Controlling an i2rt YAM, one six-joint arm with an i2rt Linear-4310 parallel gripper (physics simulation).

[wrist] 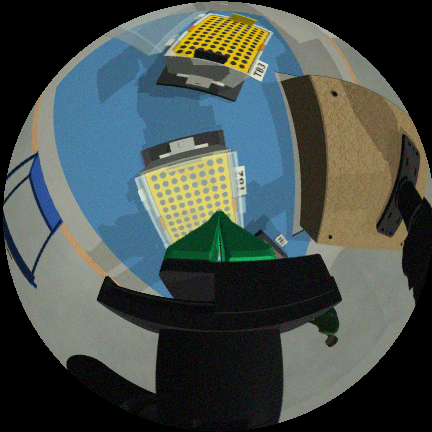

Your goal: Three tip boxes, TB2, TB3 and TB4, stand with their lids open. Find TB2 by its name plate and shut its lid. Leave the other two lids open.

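Frame: origin at the arm's base, x up, y ahead, z left, level; centimetres.
Seen in the pictures: gripper, fingertip midpoint: (218,216).
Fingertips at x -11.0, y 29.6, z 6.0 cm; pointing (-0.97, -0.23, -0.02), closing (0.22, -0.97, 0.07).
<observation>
Offsets run from my fingertips to a thing's top centre. "spot": to the spot under its first point. Level surfaces: height alone.
TB2 @(dx -0.5, dy +0.6, dz +0.6 cm) (192,190) is in the middle of the wrist view, with its name plate @(spot: dx -8.0, dy -5.2, dz +0.1 cm) (241,180) on its right side. Its clear lid lies over the pale-looking yellow grid; whether it is fully seated I cannot tell. My gripper (218,216) is shut and empty, its green tips over the near end of TB2; contact cannot be told. TB3 @(spot: dx -2.5, dy -2.6, dz -19.0 cm) (225,42) stands at the top, its yellow grid bright and uncovered, its clear lid (142,35) open at the upper left. A third box @(dx -1.6, dy -11.2, dz +19.0 cm) (270,241) is mostly hidden behind the right finger; its small plate @(spot: dx -8.0, dy -15.6, dz +15.5 cm) (281,240) is hard to read and its lid is hidden.
The boxes stand on a blue mat @(dx -8.2 cm) (85,150). A brown board-like block (350,175) with a black bracket (392,212) stands at the right. A blue frame (44,195) is at the far left. A dark green object (327,321) shows at the lower right.
</observation>
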